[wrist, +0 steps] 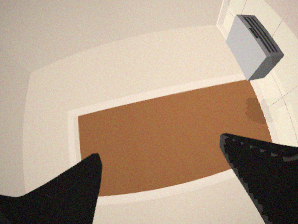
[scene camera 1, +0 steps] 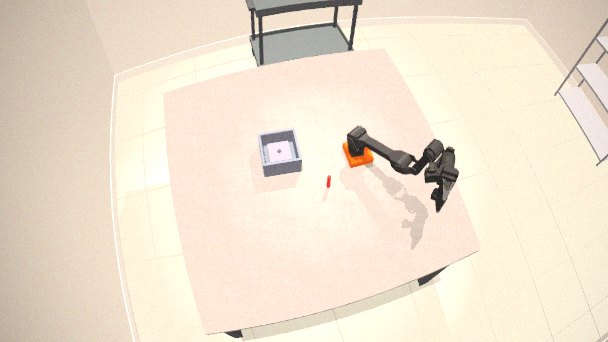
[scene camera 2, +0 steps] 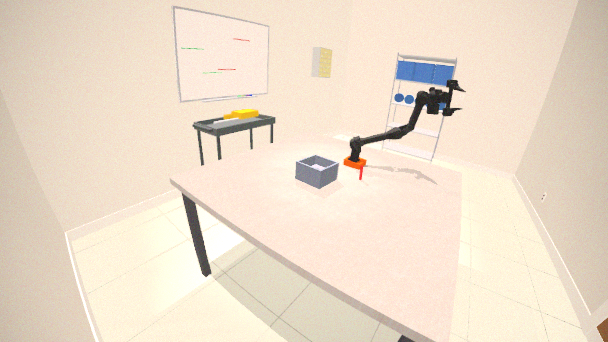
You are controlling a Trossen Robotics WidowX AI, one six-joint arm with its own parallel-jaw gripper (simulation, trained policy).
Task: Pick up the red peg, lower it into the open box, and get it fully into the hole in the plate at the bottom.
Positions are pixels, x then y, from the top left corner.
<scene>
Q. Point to a grey box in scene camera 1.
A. At 293, 165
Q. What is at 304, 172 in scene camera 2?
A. A grey box.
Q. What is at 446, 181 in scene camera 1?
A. The gripper.
</scene>
